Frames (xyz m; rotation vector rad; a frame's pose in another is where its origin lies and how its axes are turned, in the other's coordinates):
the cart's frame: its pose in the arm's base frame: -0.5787 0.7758 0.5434 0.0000 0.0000 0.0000
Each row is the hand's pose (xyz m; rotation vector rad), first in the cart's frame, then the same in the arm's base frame.
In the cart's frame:
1: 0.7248 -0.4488 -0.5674 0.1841 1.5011 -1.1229
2: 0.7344 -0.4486 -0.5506 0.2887 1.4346 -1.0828
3: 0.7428 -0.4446 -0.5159 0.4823 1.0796 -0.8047
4: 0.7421 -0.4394 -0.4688 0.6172 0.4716 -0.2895
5: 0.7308 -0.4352 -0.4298 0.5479 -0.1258 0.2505
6: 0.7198 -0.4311 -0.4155 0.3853 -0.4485 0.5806
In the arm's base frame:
1: 0.1461 0.3270 -0.0240 0.1841 1.5011 -1.1229
2: 0.1557 0.3272 -0.0072 0.2887 1.4346 -1.0828
3: 0.1641 0.3312 0.0275 0.4823 1.0796 -0.8047
4: 0.1634 0.3364 0.0746 0.6172 0.4716 -0.2895
5: 0.1521 0.3406 0.1136 0.5479 -0.1258 0.2505
6: 0.1411 0.3447 0.1279 0.3853 -0.4485 0.5806

